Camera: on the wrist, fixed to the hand. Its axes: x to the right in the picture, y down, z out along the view.
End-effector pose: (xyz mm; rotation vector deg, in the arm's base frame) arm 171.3 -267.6 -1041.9 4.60 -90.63 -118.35
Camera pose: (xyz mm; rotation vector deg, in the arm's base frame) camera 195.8 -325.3 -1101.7 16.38 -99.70 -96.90
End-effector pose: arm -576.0 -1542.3 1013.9 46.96 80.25 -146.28
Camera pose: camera -547.3 -1460.6 1012.9 65.77 57.38 -155.64
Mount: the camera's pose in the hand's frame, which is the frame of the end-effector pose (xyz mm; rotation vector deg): -11.4 -35.5 -78.2 17.28 10.03 5.08
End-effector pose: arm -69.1 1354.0 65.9 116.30 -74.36 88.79
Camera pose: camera -90.9 1432.1 96.4 112.77 -66.47 115.73
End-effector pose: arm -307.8 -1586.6 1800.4 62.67 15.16 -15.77
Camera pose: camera -336.6 -1530.7 1740.8 81.78 19.30 -8.14
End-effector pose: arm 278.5 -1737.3 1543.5 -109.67 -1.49 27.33
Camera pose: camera 301.8 -1795.6 1603.2 -94.98 13.39 19.99
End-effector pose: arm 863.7 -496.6 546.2 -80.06 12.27 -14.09
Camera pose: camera 828.4 -572.4 568.7 -61.03 21.06 -17.98
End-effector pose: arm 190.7 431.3 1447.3 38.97 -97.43 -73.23
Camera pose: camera 262.2 393.1 1416.9 49.03 -101.56 -50.51
